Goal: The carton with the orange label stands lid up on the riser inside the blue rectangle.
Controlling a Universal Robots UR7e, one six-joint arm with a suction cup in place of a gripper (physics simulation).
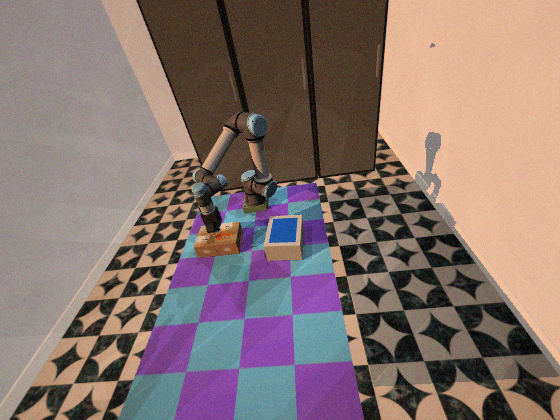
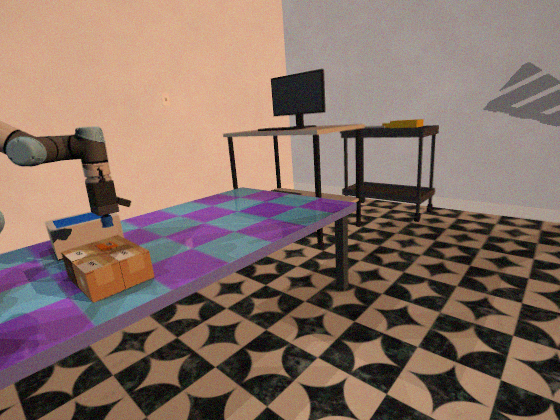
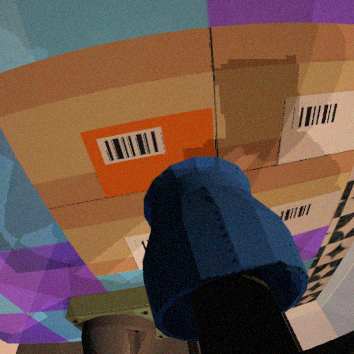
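Where they show: hand, tool point: (image 1: pixel 217 229) (image 2: pixel 108 225) (image 3: pixel 198 206); arm's base, link origin: (image 1: pixel 255 199) (image 3: pixel 119 329).
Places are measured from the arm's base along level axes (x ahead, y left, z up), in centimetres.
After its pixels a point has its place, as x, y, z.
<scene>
The carton with the orange label (image 1: pixel 222 235) @(39.2, -15.7, 4.5) (image 2: pixel 107 245) @(40.4, -14.2, 4.4) (image 3: pixel 147 151) @(40.5, -14.6, 4.6) stands lid up in a tight block of several brown cartons on the checkered table (image 1: pixel 267 316) @(88.0, 13.6, -4.7) (image 2: pixel 212 235) @(80.8, -15.8, -4.7). The other cartons (image 1: pixel 205 247) @(47.1, -24.8, 3.5) (image 2: pixel 97 271) (image 3: pixel 316 119) @(41.0, -26.6, 4.6) carry white labels. My blue suction cup (image 1: pixel 213 227) @(41.4, -16.4, 11.6) (image 2: pixel 107 221) (image 3: pixel 207 182) hangs a short way above the block, near the orange-label carton's edge, and holds nothing. The riser (image 1: pixel 282 251) @(54.8, 21.3, 2.8) (image 2: pixel 81 232) @(39.1, 12.8, 4.0) stands right of the block. The blue rectangle (image 1: pixel 283 229) @(42.1, 22.3, 7.3) (image 2: pixel 74 220) @(39.5, 21.8, 7.3) on its top is bare.
The arm's base (image 1: pixel 255 207) @(8.0, 0.5, -0.9) stands on the table behind the cartons. Dark wardrobe doors (image 1: pixel 271 81) fill the back wall. A desk (image 2: pixel 293 131) with a monitor (image 2: pixel 298 92) and a dark cart (image 2: pixel 388 132) stand beyond the table's far end.
</scene>
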